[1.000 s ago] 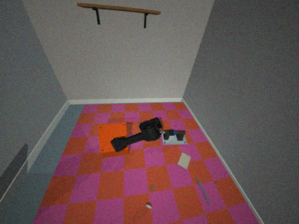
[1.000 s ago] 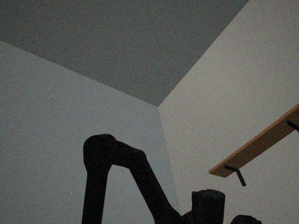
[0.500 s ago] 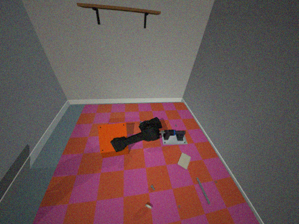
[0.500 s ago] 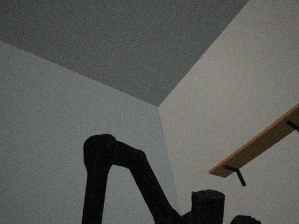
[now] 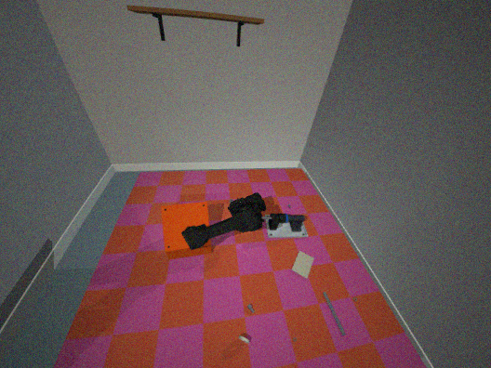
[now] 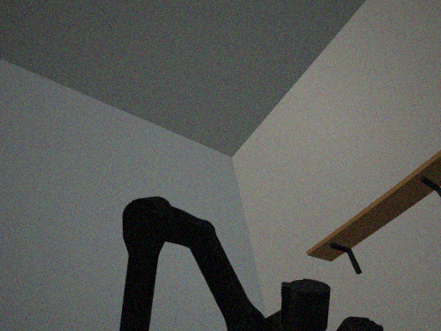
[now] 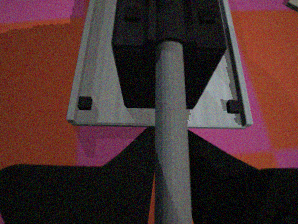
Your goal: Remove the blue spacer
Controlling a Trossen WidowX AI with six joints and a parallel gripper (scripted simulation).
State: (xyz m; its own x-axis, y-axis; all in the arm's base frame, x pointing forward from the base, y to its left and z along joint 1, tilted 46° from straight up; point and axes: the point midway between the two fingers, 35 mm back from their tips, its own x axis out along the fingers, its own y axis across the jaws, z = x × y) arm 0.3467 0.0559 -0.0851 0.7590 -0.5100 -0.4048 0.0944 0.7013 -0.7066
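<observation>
Now: the grey shaft 6 cm ahead of my gripper tip, 1 cm to the right of it and 2 cm above it. The rest, counted from my gripper tip: blue spacer 12 cm ahead, 1 cm to the right, 2 cm above; then fixture 14 cm ahead, 1 cm to the right, 1 cm below; then cream card 16 cm ahead, 24 cm to the right, 5 cm below.
</observation>
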